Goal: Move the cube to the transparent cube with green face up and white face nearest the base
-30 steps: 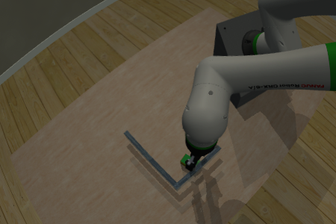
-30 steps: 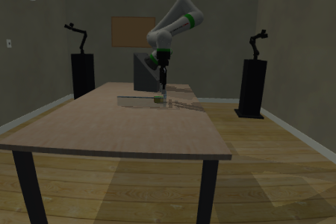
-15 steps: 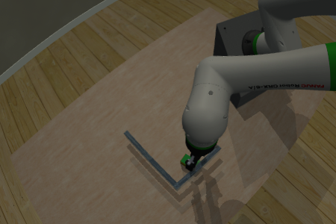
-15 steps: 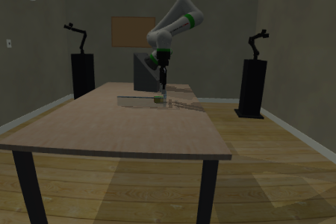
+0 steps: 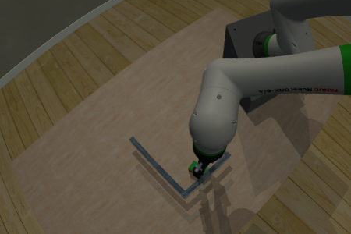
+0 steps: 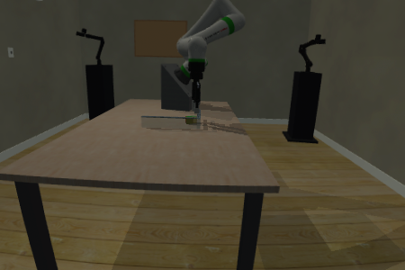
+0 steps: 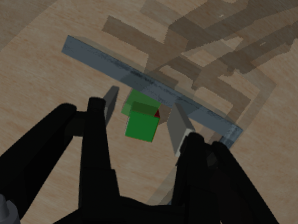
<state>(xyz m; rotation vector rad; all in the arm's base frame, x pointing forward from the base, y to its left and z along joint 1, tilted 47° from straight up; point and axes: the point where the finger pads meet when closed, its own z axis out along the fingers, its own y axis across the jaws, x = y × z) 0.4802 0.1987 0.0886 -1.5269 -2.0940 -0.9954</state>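
The wall lies 1 cm ahead of my hand, 2 cm to the left of it and 5 cm below it. From my hand the other things lie so: transparent cube 1 cm to the right, 7 cm below.
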